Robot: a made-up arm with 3 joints. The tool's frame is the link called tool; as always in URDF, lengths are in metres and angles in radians.
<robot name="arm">
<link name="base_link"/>
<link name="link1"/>
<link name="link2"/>
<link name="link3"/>
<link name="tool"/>
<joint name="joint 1" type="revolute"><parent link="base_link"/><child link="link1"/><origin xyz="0.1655 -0.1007 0.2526" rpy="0 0 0"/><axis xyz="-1 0 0"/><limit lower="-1.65" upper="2.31"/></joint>
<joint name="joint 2" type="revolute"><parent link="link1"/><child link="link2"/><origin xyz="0.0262 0.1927 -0.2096" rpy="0 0 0"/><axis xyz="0.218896 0.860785 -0.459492"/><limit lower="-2.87" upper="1.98"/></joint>
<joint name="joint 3" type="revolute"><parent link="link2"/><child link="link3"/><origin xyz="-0.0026 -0.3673 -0.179" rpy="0 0 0"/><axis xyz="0 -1 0"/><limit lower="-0.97" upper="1.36"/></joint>
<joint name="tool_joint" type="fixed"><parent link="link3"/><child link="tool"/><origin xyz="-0.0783 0.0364 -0.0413" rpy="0 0 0"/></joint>
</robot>
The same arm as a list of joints. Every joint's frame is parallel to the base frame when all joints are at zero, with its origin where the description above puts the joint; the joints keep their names.
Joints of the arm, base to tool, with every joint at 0 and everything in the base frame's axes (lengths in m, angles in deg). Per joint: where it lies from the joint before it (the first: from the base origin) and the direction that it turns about. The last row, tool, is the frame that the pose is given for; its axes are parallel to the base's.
joint 1: offset 0.1655 -0.1007 0.2526 axis -1 0 0
joint 2: offset 0.0262 0.1927 -0.2096 axis 0.218896 0.860785 -0.459492
joint 3: offset -0.0026 -0.3673 -0.179 axis 0 -1 0
tool: offset -0.0783 0.0364 -0.0413
Joint limits (deg, base to tool): -94.54..132.35 -164.44..113.45 -55.58..77.92

